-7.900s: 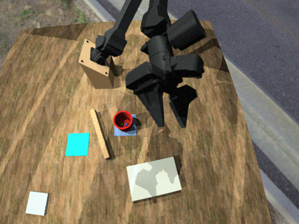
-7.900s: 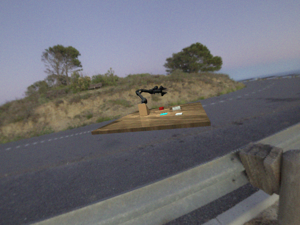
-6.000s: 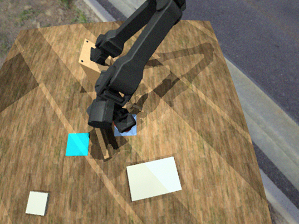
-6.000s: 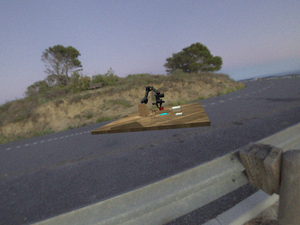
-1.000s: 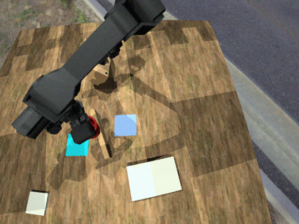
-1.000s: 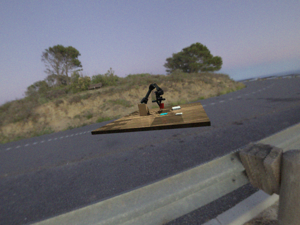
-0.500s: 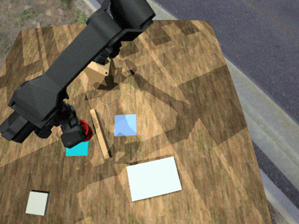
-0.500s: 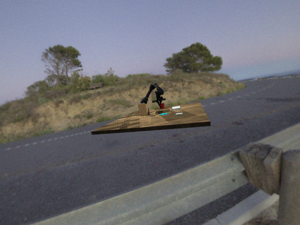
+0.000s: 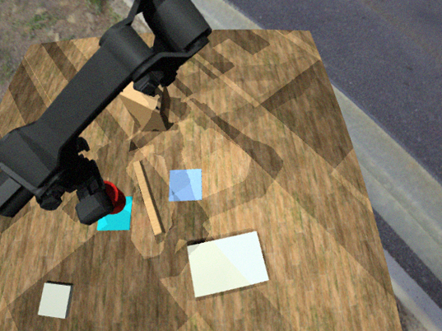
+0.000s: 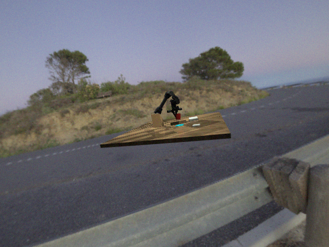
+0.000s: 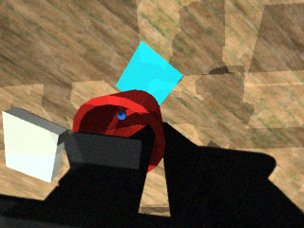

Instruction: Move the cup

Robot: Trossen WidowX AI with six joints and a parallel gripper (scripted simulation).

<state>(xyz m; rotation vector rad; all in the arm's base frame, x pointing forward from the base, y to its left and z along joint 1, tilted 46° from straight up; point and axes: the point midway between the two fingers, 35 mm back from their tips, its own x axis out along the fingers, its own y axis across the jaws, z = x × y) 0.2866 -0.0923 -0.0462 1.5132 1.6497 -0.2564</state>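
Right now the blue marble is 4 cm ahead of my gripper tip, 3 cm to the left of it and 2 cm below it. From my gripper tip the other things lie so: red cup 3 cm ahead, 1 cm to the left; thin wooden bar 10 cm below, 8 cm to the left; cyan pad 12 cm below, 4 cm ahead, 2 cm to the right.
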